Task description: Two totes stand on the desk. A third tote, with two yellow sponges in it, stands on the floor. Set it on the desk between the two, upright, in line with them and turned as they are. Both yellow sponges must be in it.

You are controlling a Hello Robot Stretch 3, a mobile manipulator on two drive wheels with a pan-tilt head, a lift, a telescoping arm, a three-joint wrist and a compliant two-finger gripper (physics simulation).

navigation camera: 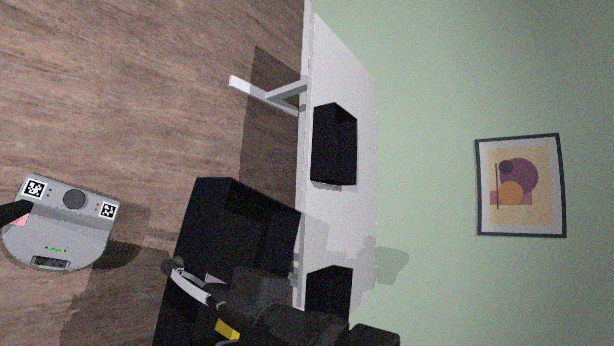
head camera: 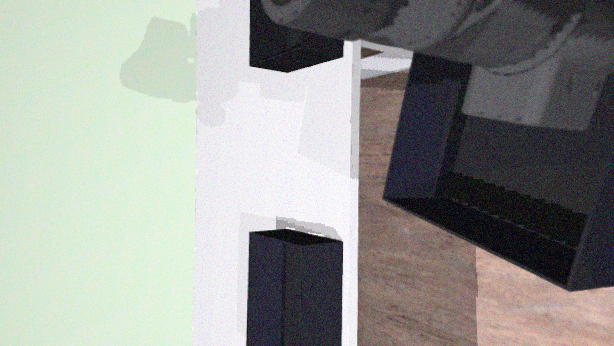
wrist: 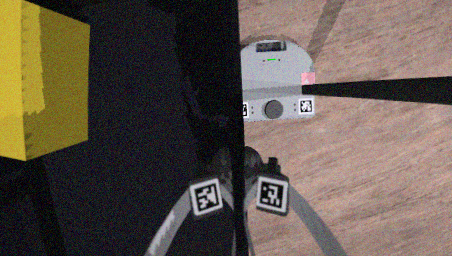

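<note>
The third tote [head camera: 425, 145] [navigation camera: 192, 220] [wrist: 135, 200], black and open-topped, hangs above the floor beside the desk's front edge, turned askew to the desk totes. My gripper [navigation camera: 174, 265] [wrist: 235, 164] is shut on its wall at the rim. A yellow sponge [navigation camera: 227, 330] [wrist: 55, 85] lies in it; I cannot make out a second one. On the white desk [head camera: 270, 150] [navigation camera: 345, 215] stand two black totes with a gap between them. One desk tote [head camera: 300, 50] [navigation camera: 327, 292] is partly behind my wrist in the head view. The other desk tote [head camera: 312, 295] [navigation camera: 332, 150] is cut by that view's lower edge.
My grey wheeled base [navigation camera: 60, 227] [wrist: 275, 82] stands on the wooden floor, with the black arm or mast [wrist: 380, 90] above it. A white desk leg [navigation camera: 247, 90] reaches out over the floor. A framed picture [navigation camera: 520, 185] hangs on the green wall behind the desk.
</note>
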